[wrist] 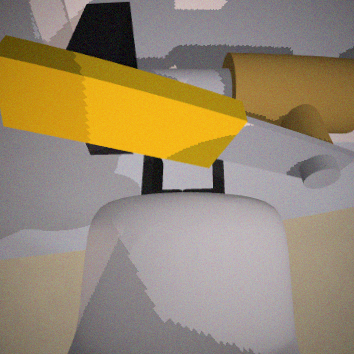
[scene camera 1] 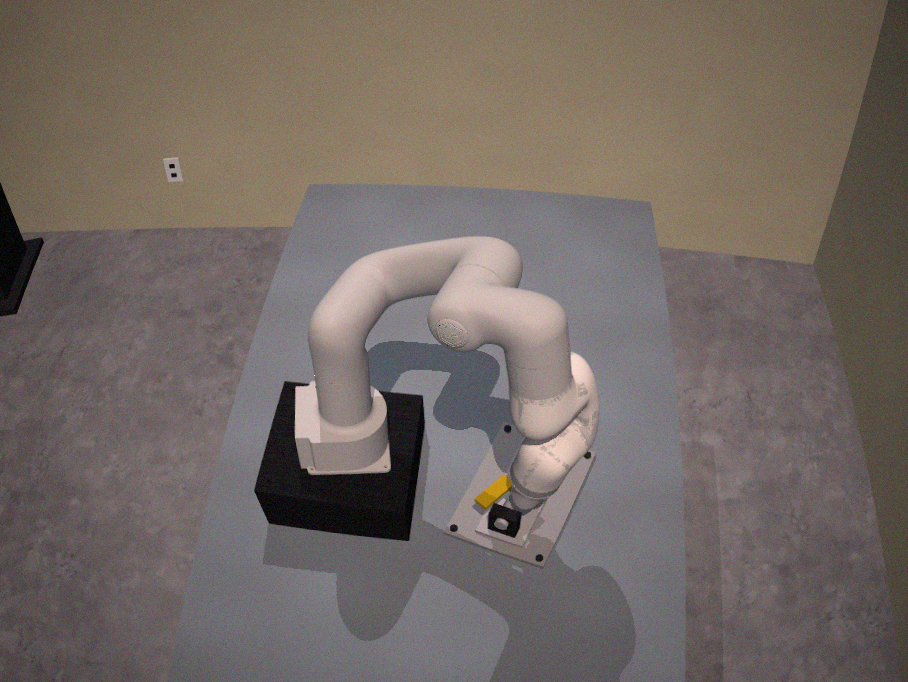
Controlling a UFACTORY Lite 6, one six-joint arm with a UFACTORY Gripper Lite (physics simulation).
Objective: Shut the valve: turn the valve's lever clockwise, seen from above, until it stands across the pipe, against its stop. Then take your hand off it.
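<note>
The valve's yellow lever [scene camera 1: 492, 491] [wrist: 150, 107] stands at a slant to the pipe [wrist: 202, 80], neither along it nor square across it. In the wrist view its grey arm [wrist: 270, 145] runs toward the brass valve body [wrist: 295, 92]. My gripper [wrist: 185, 165] is open, with its two black fingers apart. The lever passes in front of the fingers in the wrist view and hides their tips, so contact cannot be told. In the scene view the arm's wrist hides the fingers and the valve body.
A black pipe support [scene camera 1: 504, 519] [wrist: 107, 30] stands on the light base board [scene camera 1: 561, 513], which has black screws at its corners. The robot's black base block [scene camera 1: 337, 506] stands to the left on the grey-blue table [scene camera 1: 587, 242].
</note>
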